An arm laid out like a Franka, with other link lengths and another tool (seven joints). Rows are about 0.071 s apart.
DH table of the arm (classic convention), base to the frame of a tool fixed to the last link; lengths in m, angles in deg. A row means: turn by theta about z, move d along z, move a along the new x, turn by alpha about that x. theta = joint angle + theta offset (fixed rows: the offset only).
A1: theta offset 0  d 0.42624  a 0  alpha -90
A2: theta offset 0  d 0  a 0  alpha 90
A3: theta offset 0  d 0.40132  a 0.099  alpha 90
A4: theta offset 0  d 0  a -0.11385  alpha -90
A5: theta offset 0  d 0.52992  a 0  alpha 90
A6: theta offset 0  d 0  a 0.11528  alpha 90
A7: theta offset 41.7  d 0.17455  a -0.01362  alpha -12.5
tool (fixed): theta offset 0  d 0.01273  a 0  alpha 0
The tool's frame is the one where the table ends.
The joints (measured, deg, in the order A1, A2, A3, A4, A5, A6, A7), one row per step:
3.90, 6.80, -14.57, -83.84, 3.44, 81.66, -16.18
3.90, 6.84, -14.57, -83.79, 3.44, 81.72, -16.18
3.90, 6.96, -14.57, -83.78, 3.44, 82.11, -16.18
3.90, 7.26, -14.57, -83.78, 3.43, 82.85, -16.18
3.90, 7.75, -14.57, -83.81, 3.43, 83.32, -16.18
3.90, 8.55, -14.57, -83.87, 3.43, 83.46, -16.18
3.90, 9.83, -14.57, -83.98, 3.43, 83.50, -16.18
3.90, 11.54, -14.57, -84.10, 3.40, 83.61, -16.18
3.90, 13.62, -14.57, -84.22, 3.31, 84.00, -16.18
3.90, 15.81, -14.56, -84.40, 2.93, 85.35, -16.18
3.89, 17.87, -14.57, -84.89, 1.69, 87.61, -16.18
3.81, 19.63, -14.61, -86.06, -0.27, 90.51, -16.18
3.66, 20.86, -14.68, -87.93, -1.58, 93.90, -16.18
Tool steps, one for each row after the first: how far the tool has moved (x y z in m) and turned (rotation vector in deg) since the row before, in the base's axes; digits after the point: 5 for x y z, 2 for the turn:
0.00049, -0.00003, 0.00009, -0.02, -0.07, 0.00
0.00197, -0.00022, -0.00093, -0.08, -0.27, -0.01
0.00406, -0.00043, -0.00289, -0.17, -0.43, -0.02
0.00403, -0.00015, -0.00602, -0.11, 0.06, -0.01
0.00430, 0.00017, -0.01082, -0.07, 0.72, -0.01
0.00588, 0.00037, -0.01781, -0.07, 1.35, -0.01
0.00743, 0.00032, -0.02364, -0.14, 1.72, 0.00
0.00898, -0.00003, -0.02853, -0.28, 1.83, 0.00
0.01129, -0.00156, -0.03013, -0.73, 1.11, 0.07
0.01126, -0.00546, -0.03111, -1.66, 0.54, 0.26
0.00822, -0.00955, -0.03345, -2.31, 0.42, 0.45
0.00460, -0.00899, -0.03292, -1.58, -0.01, 0.34

